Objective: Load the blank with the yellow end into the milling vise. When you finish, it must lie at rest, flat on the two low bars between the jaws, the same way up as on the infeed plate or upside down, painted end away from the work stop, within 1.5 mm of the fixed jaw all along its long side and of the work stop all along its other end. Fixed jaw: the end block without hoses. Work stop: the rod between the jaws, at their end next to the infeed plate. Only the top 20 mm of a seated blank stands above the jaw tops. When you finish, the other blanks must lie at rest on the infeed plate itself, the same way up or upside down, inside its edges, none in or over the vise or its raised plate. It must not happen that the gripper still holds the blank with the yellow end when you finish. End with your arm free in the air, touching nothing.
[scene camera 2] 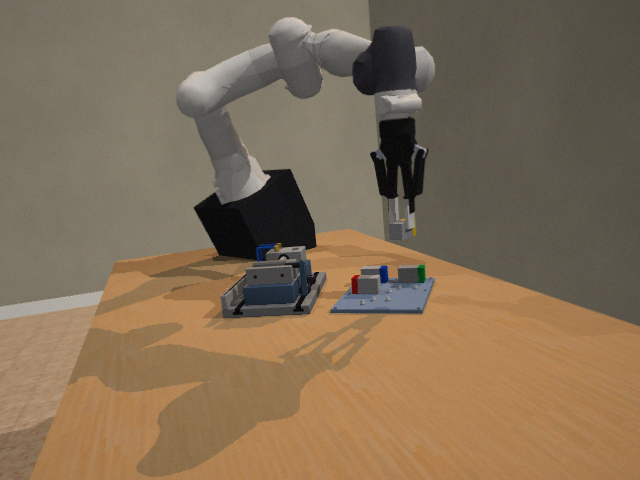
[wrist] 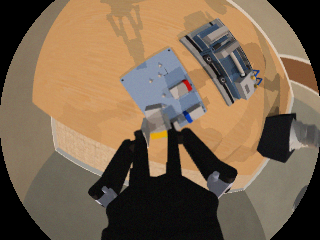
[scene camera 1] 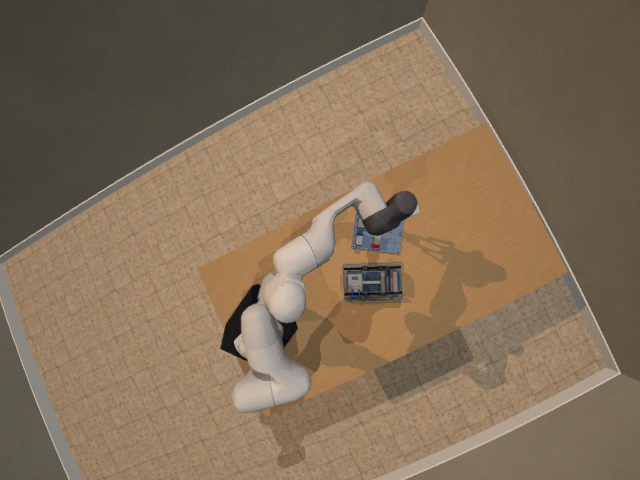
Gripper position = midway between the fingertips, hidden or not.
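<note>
Scene camera 2 shows the gripper (scene camera 2: pixel 402 227), and the wrist view too has the gripper (wrist: pixel 156 121) in its frame.
</note>
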